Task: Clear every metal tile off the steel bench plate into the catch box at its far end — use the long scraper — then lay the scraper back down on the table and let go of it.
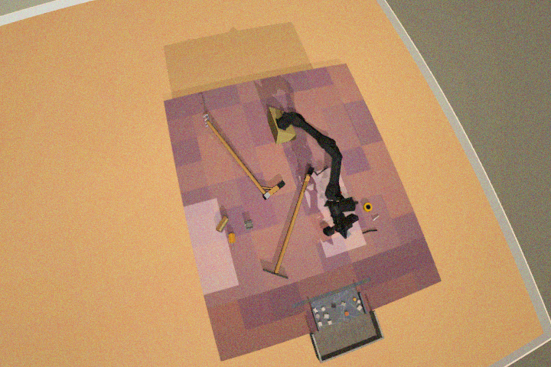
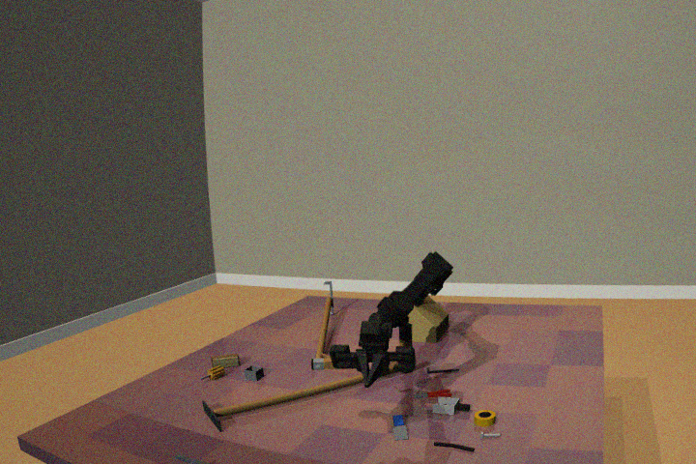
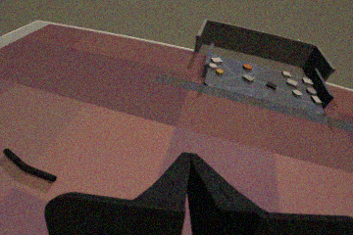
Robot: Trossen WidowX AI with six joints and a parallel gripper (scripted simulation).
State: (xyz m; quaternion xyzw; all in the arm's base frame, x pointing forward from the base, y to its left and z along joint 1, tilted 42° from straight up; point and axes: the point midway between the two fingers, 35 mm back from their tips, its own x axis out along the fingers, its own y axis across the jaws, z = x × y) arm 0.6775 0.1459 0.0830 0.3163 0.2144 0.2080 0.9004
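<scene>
My gripper tip is 60 mm past the blue-handled tool, 50 mm to the right of it and 120 mm above it. From my gripper tip the other things lie so: grey box (200 mm behind, 460 mm to the right, 120 mm below); yellow tape roll (150 mm behind, 230 mm to the left, 120 mm below); long scraper (160 mm behind, 230 mm to the right, 70 mm below).
</scene>
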